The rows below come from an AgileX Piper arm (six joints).
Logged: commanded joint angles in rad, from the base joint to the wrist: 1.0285, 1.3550, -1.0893, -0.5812, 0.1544, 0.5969; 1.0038, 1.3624, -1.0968, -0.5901, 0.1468, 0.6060; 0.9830, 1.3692, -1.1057, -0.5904, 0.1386, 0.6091; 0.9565, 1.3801, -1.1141, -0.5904, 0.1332, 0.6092; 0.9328, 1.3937, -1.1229, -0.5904, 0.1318, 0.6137; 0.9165, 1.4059, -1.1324, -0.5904, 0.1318, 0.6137; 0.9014, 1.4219, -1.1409, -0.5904, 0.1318, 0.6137; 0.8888, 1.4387, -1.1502, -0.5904, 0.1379, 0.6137; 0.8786, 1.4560, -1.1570, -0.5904, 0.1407, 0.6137; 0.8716, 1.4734, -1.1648, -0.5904, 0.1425, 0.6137; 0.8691, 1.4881, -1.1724, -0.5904, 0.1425, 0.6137; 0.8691, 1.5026, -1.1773, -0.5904, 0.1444, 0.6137; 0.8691, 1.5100, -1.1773, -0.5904, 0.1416, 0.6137; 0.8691, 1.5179, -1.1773, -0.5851, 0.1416, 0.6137; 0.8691, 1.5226, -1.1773, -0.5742, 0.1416, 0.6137; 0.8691, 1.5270, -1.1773, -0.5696, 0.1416, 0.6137; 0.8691, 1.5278, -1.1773, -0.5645, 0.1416, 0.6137; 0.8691, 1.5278, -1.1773, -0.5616, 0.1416, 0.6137; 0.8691, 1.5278, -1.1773, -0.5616, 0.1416, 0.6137; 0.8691, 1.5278, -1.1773, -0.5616, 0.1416, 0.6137; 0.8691, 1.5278, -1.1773, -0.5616, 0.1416, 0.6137; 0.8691, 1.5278, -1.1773, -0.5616, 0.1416, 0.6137
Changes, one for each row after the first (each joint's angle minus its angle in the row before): -0.0247, 0.0074, -0.0075, -0.0089, -0.0076, 0.0091; -0.0208, 0.0068, -0.0089, -0.0003, -0.0082, 0.0031; -0.0265, 0.0109, -0.0084, 0.0000, -0.0054, 0.0001; -0.0237, 0.0136, -0.0088, 0.0000, -0.0014, 0.0045; -0.0163, 0.0122, -0.0095, 0.0000, 0.0000, 0.0000; -0.0151, 0.0160, -0.0085, 0.0000, 0.0000, 0.0000; -0.0126, 0.0168, -0.0093, 0.0000, 0.0061, 0.0000; -0.0102, 0.0173, -0.0068, 0.0000, 0.0028, 0.0000; -0.0070, 0.0174, -0.0078, 0.0000, 0.0018, 0.0000; -0.0025, 0.0147, -0.0076, 0.0000, 0.0000, 0.0000; 0.0000, 0.0145, -0.0049, 0.0000, 0.0019, 0.0000; 0.0000, 0.0074, 0.0000, 0.0000, -0.0028, 0.0000; 0.0000, 0.0079, 0.0000, 0.0053, 0.0000, 0.0000; 0.0000, 0.0047, 0.0000, 0.0109, 0.0000, 0.0000; 0.0000, 0.0044, 0.0000, 0.0046, 0.0000, 0.0000; 0.0000, 0.0008, 0.0000, 0.0051, 0.0000, 0.0000; 0.0000, 0.0000, 0.0000, 0.0029, 0.0000, 0.0000; 0.0000, 0.0000, 0.0000, 0.0000, 0.0000, 0.0000; 0.0000, 0.0000, 0.0000, 0.0000, 0.0000, 0.0000; 0.0000, 0.0000, 0.0000, 0.0000, 0.0000, 0.0000; 0.0000, 0.0000, 0.0000, 0.0000, 0.0000, 0.0000
